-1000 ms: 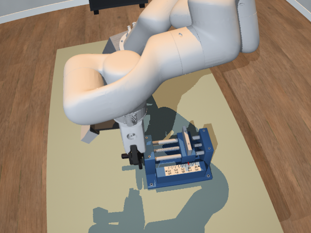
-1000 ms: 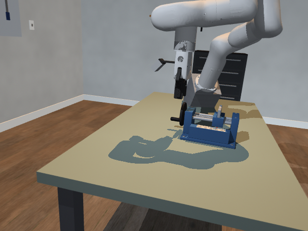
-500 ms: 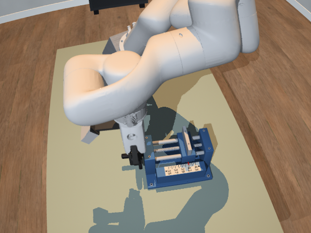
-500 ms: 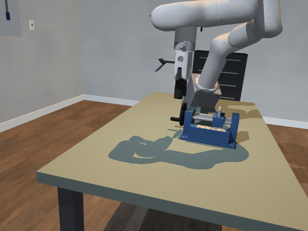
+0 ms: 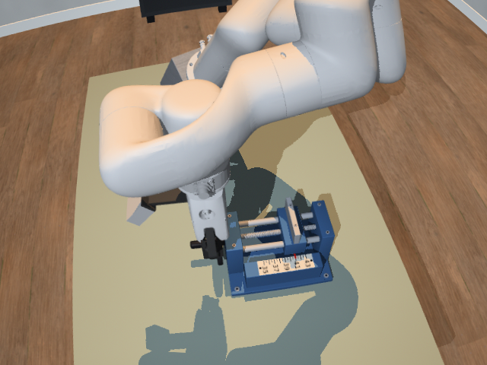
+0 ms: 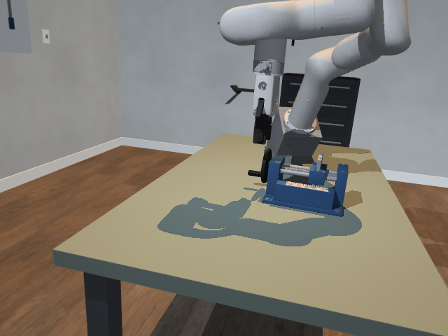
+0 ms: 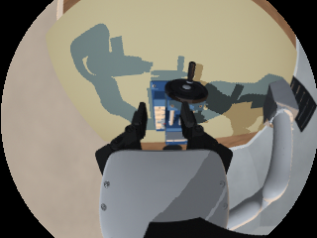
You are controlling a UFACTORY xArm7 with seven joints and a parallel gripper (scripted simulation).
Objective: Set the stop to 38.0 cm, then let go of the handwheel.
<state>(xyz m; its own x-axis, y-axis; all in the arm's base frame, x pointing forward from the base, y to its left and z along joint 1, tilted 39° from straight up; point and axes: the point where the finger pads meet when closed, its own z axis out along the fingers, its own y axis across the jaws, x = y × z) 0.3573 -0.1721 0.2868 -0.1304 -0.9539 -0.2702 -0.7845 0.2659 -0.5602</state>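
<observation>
Now: the handwheel 120 mm below my hand and 60 mm behind it. From my hand the other things lie so: stop plate 150 mm to the left, 80 mm below, 10 mm behind.
</observation>
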